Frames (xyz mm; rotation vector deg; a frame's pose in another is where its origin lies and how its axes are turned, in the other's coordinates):
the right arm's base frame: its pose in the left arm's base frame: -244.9 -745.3 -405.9 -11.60 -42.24 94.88
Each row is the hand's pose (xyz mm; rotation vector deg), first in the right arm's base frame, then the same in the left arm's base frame.
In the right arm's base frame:
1: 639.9 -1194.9 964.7 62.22 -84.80 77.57
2: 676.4 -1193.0 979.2 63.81 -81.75 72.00
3: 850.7 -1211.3 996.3 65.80 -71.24 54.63
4: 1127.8 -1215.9 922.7 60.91 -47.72 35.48
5: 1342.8 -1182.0 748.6 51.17 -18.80 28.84
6: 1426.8 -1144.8 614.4 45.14 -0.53 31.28
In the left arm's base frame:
1: 88.9 -430.8 1193.3 -73.53 20.93 -125.79
2: 71.2 -401.9 1213.3 -76.85 20.42 -130.71
3: 36.5 -244.0 1283.2 -85.97 20.30 -147.34
4: 13.2 41.1 1301.9 67.36 -15.52 144.79
5: 24.9 301.8 1203.9 32.88 -6.52 136.06
6: 43.9 425.8 1100.4 10.71 1.29 134.09

